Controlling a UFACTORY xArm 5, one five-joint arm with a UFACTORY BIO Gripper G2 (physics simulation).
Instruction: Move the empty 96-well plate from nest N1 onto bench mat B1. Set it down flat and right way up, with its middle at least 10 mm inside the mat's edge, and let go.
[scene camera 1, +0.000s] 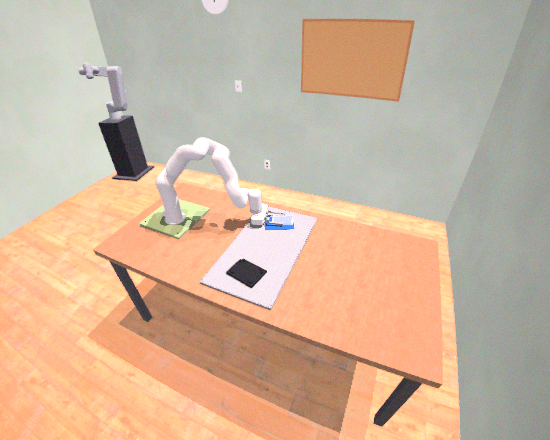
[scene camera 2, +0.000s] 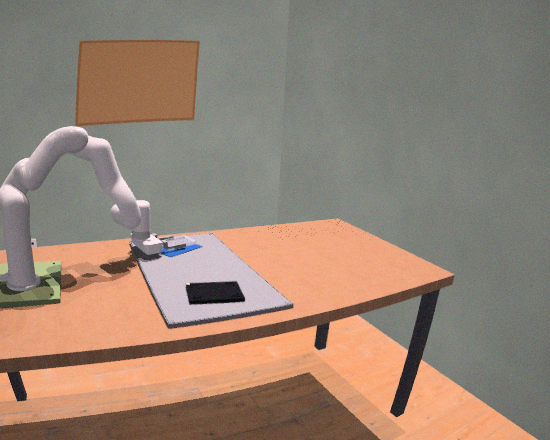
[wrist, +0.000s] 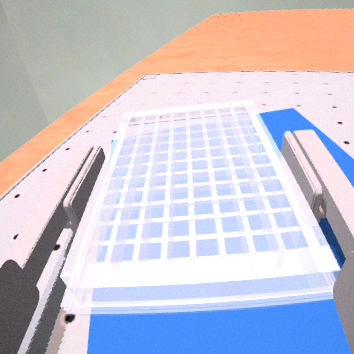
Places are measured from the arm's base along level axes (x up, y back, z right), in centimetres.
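Where they show: hand, its tool point: (scene camera 1: 280, 218) (scene camera 2: 174, 242) (wrist: 189, 180); arm's base, origin of its link: (scene camera 1: 175, 218) (scene camera 2: 23, 283).
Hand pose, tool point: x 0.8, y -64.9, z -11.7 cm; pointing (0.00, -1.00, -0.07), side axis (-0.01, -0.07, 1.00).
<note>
Things, the pixels of their top centre, and the offset from my tool point. Level surfaces: height alone.
- clear 96-well plate, centre of its top: (wrist: 188, 157) (scene camera 2: 177, 240) (scene camera 1: 282, 218) dx +0.3, dy -1.3, dz -0.1 cm
- blue bench mat, height of its surface: dx -1.2 cm
- black nest, centre of its top: (scene camera 2: 214, 289) (scene camera 1: 246, 270) dx +0.0, dy +7.5, dz +44.1 cm
- grey perforated board, height of its surface: dx -1.4 cm
- wooden table, height of its surface: dx -2.7 cm
The clear 96-well plate (scene camera 1: 284, 219) (scene camera 2: 188, 241) (wrist: 200, 200) is level and right way up, wells upward, over the blue bench mat (scene camera 1: 280, 227) (scene camera 2: 180, 251) (wrist: 215, 330). Blue shows past its near end and right side in the wrist view, with a sliver at the left. Whether it touches the mat or hangs just above cannot be told. My gripper (scene camera 1: 281, 219) (scene camera 2: 178, 242) (wrist: 198, 145) is shut on the plate, one finger along each long side. The black nest (scene camera 1: 246, 273) (scene camera 2: 216, 292) holds no visible plate.
The mat and nest are on a grey perforated board (scene camera 1: 285, 255) (scene camera 2: 220, 265) (wrist: 175, 90) on the wooden table (scene camera 1: 365, 280) (scene camera 2: 320, 265). My arm stands on a green base plate (scene camera 1: 197, 210) (scene camera 2: 50, 270) at the left. Another arm stands on a black pedestal (scene camera 1: 125, 147) off the table.
</note>
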